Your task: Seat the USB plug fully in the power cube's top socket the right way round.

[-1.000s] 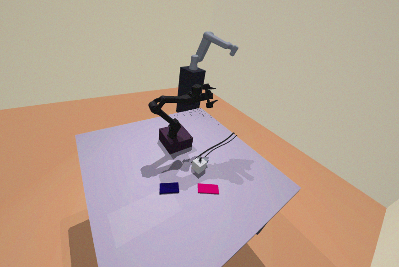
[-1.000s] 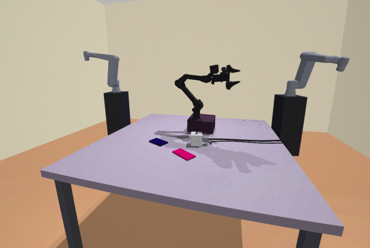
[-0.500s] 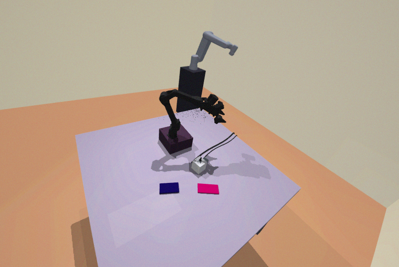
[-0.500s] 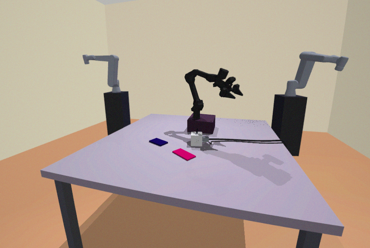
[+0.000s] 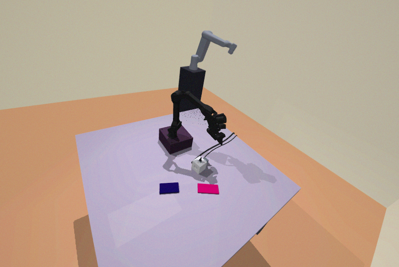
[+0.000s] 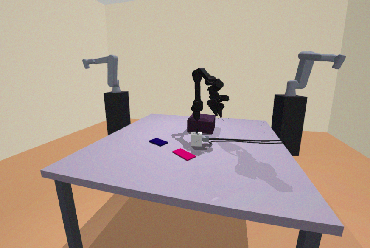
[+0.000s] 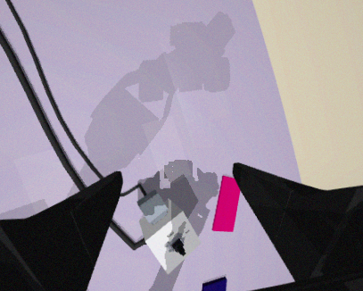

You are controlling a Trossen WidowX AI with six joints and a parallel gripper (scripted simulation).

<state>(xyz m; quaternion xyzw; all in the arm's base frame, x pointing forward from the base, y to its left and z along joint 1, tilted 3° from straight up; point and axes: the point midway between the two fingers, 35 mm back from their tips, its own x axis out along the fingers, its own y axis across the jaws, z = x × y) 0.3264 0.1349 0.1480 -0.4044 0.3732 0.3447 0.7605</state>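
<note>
Now: the dark USB plug 14 cm to the right of my gripper tip, 11 cm below it and 3 cm behind it. The rest, counted from my gripper tip: dark blue card (41 cm to the right, 20 cm below, 4 cm behind); then grey socket (14 cm to the right, 14 cm below, 3 cm behind); then magenta card (22 cm to the right, 20 cm below, 13 cm ahead).
</note>
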